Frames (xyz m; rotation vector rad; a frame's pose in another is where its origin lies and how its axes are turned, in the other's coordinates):
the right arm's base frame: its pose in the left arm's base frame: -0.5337 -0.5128 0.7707 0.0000 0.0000 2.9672
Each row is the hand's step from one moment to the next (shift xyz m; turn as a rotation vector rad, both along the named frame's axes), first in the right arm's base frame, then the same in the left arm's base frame.
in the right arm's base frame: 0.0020 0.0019 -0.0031 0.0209 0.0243 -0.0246
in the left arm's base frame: -0.0023 -0.0015 -0.0031 -0.0248 -0.0203 -0.0246
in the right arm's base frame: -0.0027 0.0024 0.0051 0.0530 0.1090 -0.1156
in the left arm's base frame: 0.0022 -0.0028 0.0051 -0.0711 -0.0982 -0.1156
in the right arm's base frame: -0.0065 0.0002 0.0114 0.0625 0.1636 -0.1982
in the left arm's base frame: 0.0064 -0.0013 0.0114 -0.0899 -0.1503 -0.1982
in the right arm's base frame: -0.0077 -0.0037 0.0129 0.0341 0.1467 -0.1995
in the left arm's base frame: 0.0082 0.0023 0.0129 -0.0590 -0.1386 -0.1995
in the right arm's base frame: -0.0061 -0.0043 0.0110 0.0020 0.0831 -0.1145
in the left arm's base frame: 0.0068 0.0032 0.0110 -0.0164 -0.0815 -0.1145
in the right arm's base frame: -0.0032 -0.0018 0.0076 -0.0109 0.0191 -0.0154
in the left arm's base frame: 0.0035 0.0012 0.0076 0.0074 -0.0207 -0.0154
